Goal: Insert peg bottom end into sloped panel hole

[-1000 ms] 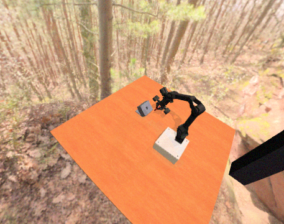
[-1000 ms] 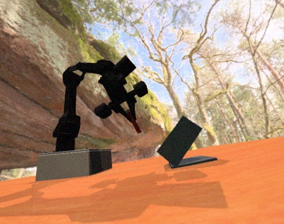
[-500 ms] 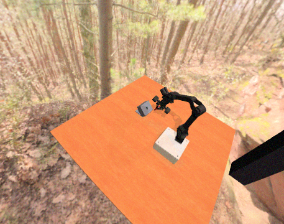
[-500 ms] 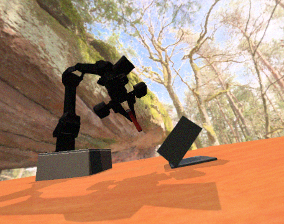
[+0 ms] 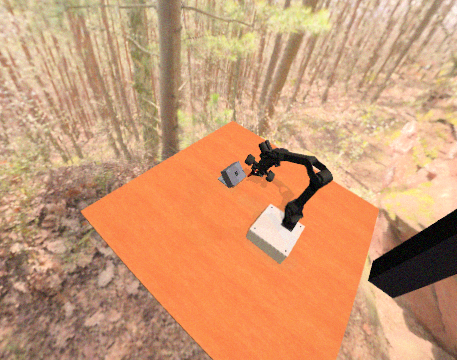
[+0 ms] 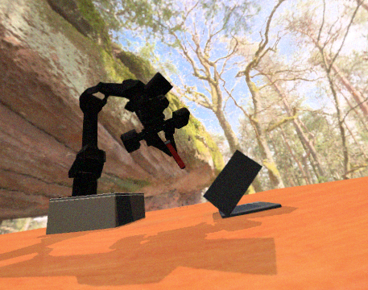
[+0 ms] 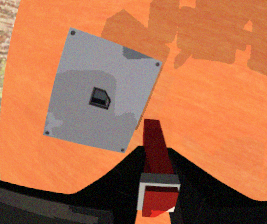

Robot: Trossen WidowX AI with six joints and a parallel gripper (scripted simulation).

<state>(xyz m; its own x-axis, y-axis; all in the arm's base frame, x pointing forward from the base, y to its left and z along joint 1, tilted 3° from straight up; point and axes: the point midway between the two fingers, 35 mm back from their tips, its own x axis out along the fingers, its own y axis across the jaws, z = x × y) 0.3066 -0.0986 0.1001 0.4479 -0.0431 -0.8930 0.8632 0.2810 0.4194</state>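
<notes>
The sloped panel is 110 mm ahead of my gripper tip, 90 mm below it and 10 mm to the left of it. Also, from my gripper tip: red square-sided peg 20 mm above, 10 mm behind; then flat foot plate 140 mm below, 130 mm ahead.
</notes>
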